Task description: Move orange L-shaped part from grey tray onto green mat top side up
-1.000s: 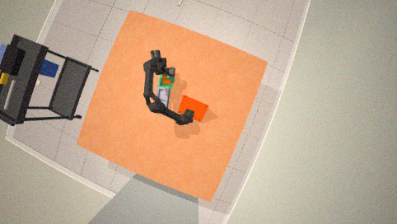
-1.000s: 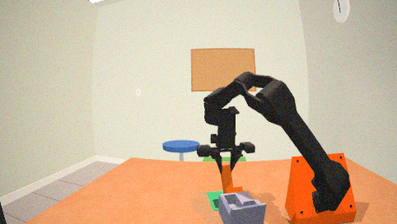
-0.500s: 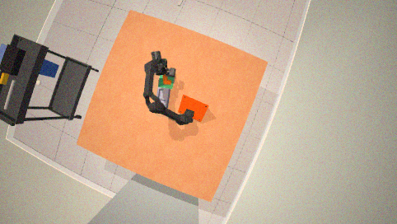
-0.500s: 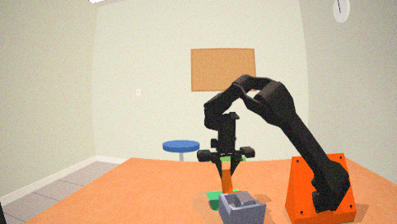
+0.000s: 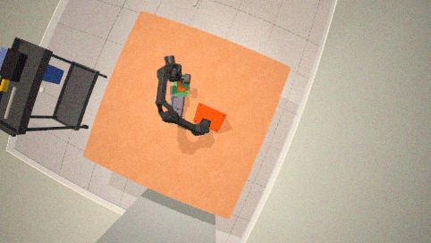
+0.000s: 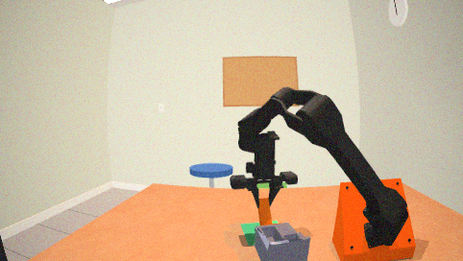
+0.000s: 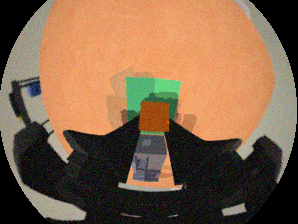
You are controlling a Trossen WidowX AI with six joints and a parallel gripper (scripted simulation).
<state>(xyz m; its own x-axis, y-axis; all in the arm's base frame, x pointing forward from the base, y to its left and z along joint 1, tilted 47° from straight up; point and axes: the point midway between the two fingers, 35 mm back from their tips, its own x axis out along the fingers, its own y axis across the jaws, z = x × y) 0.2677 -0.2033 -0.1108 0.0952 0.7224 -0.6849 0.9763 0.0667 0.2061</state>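
My gripper tip is 30 mm to the right of the orange L-shaped part, 30 mm above it and 20 mm past it. From my gripper tip the other things lie so: green mat 90 mm below, 20 mm to the left.
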